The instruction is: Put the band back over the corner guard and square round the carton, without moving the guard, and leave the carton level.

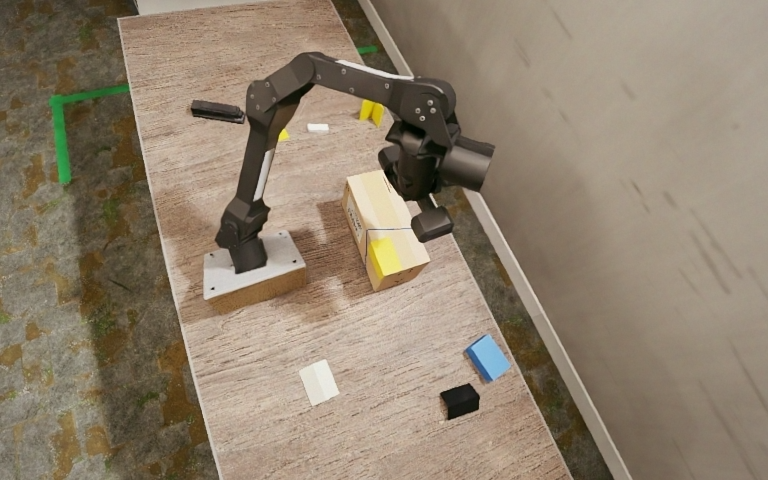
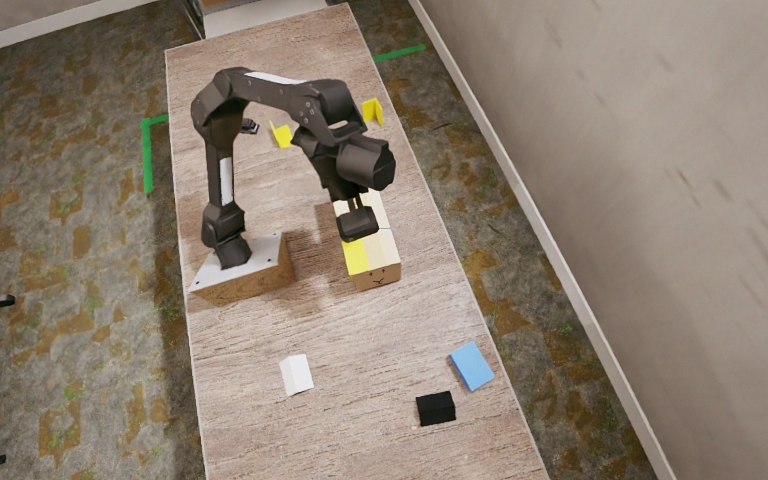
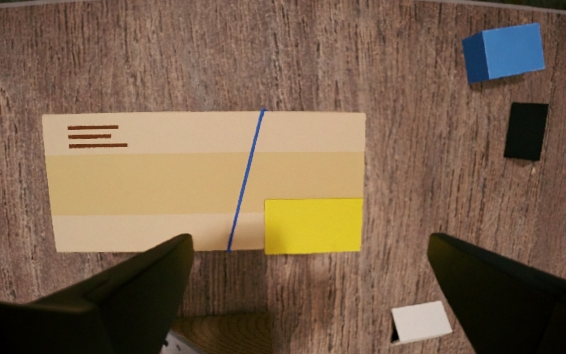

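Seen in the pictures: gripper, fingertip midpoint: (image 1: 410, 214) (image 3: 311, 245); arm's base, origin of the base link: (image 1: 250, 263) (image 2: 236, 261).
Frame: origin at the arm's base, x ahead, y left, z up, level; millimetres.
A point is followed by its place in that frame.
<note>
The tan carton (image 1: 370, 195) @(x 292, y 72, z 46 mm) (image 2: 387, 251) @(x 346, y -87, z 46 mm) (image 3: 150, 185) @(x 309, y 51, z 46 mm) rests flat on the table and looks level. The yellow corner guard (image 1: 386, 257) @(x 274, y -82, z 48 mm) (image 2: 355, 257) @(x 276, y -83, z 48 mm) (image 3: 313, 226) @(x 277, y -77, z 48 mm) sits over its long top edge on the arm base's side, at the end with the drawn face. The thin blue band (image 1: 387, 229) (image 2: 385, 228) @(x 356, y -33, z 48 mm) (image 3: 246, 175) @(x 318, y -23, z 48 mm) crosses the carton's top at a slant, beside the guard and off it; its end at the guard's edge is the farther from the guard's end of the carton. My gripper (image 1: 416, 198) (image 3: 311, 245) @(x 309, y -49, z 176 mm) is open and empty above the carton. The band's underside is hidden.
A blue block (image 1: 488, 357) @(x 459, y -357, z -61 mm) (image 2: 471, 365) @(x 465, y -358, z -61 mm) (image 3: 514, 51) @(x 466, y -357, z -61 mm), a black block (image 1: 459, 400) @(x 356, y -419, z -72 mm) (image 2: 435, 408) @(x 362, y -422, z -67 mm) (image 3: 526, 131) @(x 365, y -409, z -82 mm) and a white angled piece (image 1: 318, 382) @(x 70, y -275, z -69 mm) (image 2: 296, 374) @(x 79, y -277, z -73 mm) (image 3: 421, 321) @(x 87, y -272, z -82 mm) lie beyond the guard end. Yellow brackets (image 1: 371, 112) (image 2: 281, 135) and a black stapler (image 1: 218, 110) @(x 5, y 484, z -63 mm) lie opposite. A wall stands beside the table.
</note>
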